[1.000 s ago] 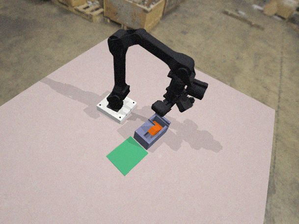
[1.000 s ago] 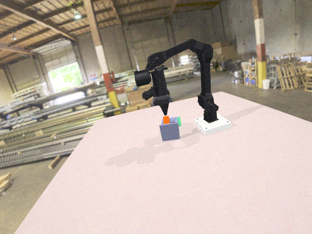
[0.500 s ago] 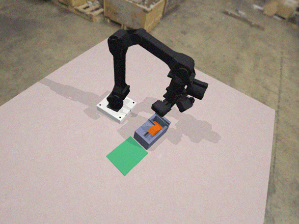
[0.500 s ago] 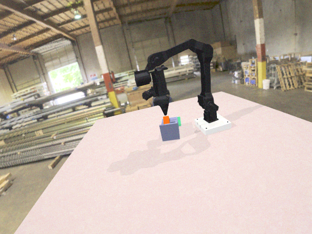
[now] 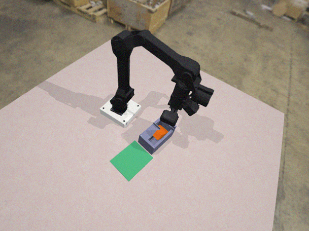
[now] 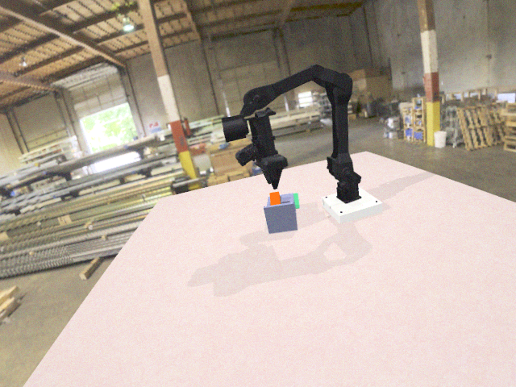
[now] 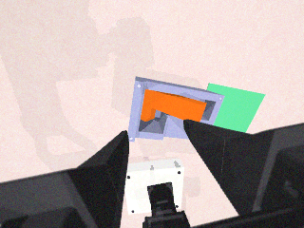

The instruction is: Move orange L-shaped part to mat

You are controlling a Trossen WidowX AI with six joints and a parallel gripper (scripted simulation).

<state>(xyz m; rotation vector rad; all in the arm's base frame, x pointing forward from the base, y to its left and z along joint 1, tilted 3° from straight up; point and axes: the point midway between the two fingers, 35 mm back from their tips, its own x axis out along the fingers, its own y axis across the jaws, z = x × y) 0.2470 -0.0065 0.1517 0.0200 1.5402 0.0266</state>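
My gripper tip is now 2 cm past the orange L-shaped part, 2 cm to the left of it and 10 cm above it. Also, from my gripper tip: green mat (7 cm behind, 19 cm to the right, 16 cm below).
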